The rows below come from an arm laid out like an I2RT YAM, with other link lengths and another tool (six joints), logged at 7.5 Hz.
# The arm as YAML. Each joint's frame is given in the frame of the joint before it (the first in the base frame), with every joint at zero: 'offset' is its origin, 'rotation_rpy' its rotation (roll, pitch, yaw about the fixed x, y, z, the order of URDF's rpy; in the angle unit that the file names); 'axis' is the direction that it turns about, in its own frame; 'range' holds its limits. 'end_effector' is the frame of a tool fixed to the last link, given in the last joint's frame.
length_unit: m
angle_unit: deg
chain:
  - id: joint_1
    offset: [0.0, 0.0, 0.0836]
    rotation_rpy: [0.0, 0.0, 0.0]
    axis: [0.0, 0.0, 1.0]
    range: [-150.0, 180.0]
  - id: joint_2
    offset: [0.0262, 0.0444, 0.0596]
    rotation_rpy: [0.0, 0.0, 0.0]
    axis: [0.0, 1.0, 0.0]
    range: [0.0, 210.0]
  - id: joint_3
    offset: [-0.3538, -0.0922, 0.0]
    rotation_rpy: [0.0, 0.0, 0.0]
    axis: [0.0, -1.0, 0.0]
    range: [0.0, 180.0]
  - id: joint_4
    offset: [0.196, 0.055, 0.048]
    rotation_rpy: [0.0, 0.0, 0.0]
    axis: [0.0, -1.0, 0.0]
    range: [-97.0, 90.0]
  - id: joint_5
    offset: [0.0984, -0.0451, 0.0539]
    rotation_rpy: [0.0, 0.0, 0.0]
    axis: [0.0, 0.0, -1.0]
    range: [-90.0, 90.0]
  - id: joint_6
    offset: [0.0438, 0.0, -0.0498]
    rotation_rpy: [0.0, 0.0, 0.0]
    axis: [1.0, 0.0, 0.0]
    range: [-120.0, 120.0]
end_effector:
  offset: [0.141, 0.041, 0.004]
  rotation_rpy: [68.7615, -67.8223, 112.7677]
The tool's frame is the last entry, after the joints.
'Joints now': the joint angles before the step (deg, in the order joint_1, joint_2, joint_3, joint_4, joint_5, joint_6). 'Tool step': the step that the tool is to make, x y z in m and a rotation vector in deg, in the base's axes. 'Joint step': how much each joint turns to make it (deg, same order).
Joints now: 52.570, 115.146, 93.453, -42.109, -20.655, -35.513
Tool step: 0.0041, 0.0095, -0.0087, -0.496, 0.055, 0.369
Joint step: 0.379, 2.252, 1.869, -0.083, 0.235, -0.111
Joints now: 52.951, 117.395, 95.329, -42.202, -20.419, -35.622
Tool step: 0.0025, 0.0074, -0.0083, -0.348, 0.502, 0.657
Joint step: 0.177, 2.078, 1.663, -0.297, -0.379, -0.375
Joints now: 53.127, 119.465, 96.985, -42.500, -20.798, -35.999
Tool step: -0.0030, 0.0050, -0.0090, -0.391, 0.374, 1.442
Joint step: 0.514, 1.443, 0.428, 0.165, -0.447, -0.874
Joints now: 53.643, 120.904, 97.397, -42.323, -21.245, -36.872
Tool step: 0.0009, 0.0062, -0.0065, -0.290, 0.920, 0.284
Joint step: 0.150, 1.764, 1.592, -0.564, -0.576, 0.115
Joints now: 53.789, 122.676, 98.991, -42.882, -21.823, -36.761
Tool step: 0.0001, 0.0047, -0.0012, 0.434, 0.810, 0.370
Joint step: -0.002, 0.956, 1.124, -0.288, -0.983, 0.021
